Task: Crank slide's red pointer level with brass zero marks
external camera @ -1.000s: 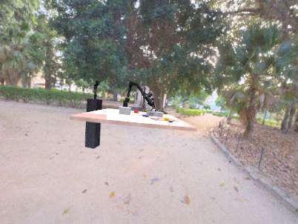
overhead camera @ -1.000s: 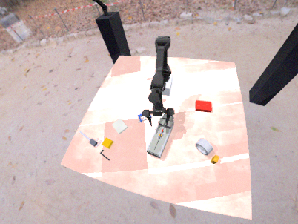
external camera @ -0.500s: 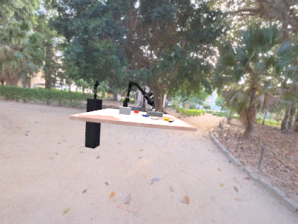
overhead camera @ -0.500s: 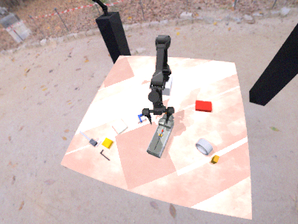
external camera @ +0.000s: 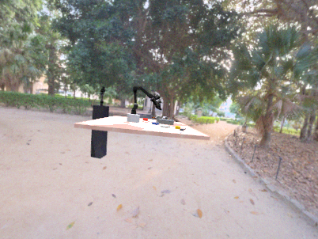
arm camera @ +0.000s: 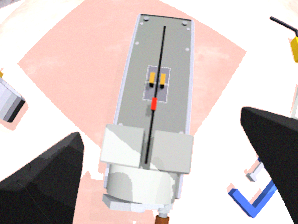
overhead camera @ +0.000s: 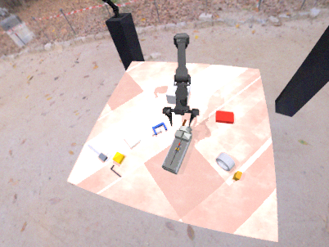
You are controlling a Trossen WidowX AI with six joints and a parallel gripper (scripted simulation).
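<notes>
The crank handle lies 12 cm below my gripper tip, 10 cm behind it and 2 cm to the right of it. Also, from my gripper tip: white tile (33 cm to the right, 19 cm below, 10 cm ahead); red pointer (12 cm below, 5 cm ahead, 1 cm to the left); red block (27 cm behind, 22 cm to the left, 18 cm below).
</notes>
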